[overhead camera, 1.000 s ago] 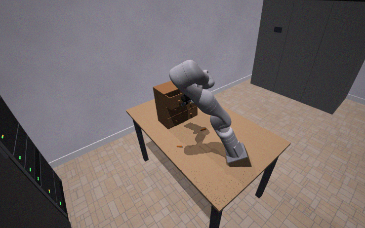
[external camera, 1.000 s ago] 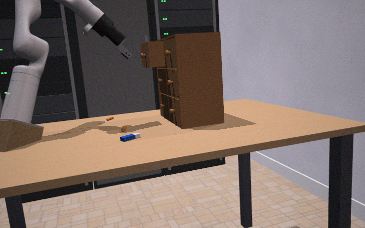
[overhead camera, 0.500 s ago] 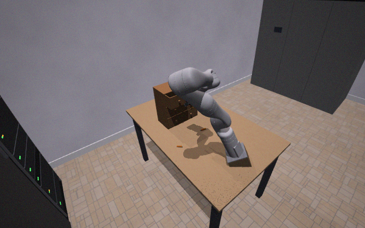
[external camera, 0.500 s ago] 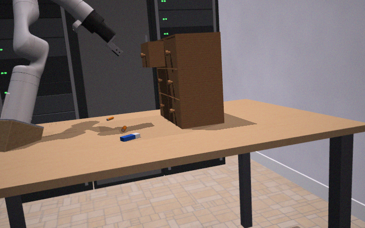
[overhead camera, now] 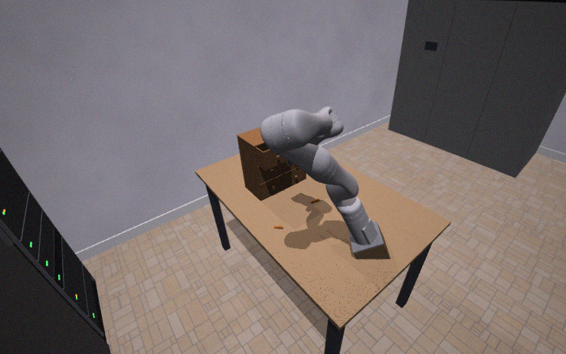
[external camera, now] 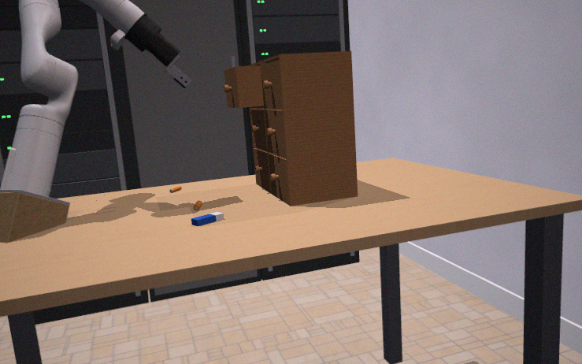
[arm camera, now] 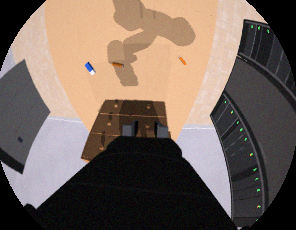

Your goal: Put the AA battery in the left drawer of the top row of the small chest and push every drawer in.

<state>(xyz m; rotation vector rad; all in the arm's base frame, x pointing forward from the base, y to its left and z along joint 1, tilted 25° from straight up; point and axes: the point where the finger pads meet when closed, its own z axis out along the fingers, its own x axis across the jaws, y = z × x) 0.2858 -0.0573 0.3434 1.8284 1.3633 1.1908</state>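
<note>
My gripper is now 2 cm past the orange AA battery, 13 cm to the left of it and 30 cm above it. Round my hand: white eraser 3 cm behind, 27 cm to the right, 30 cm below.
</note>
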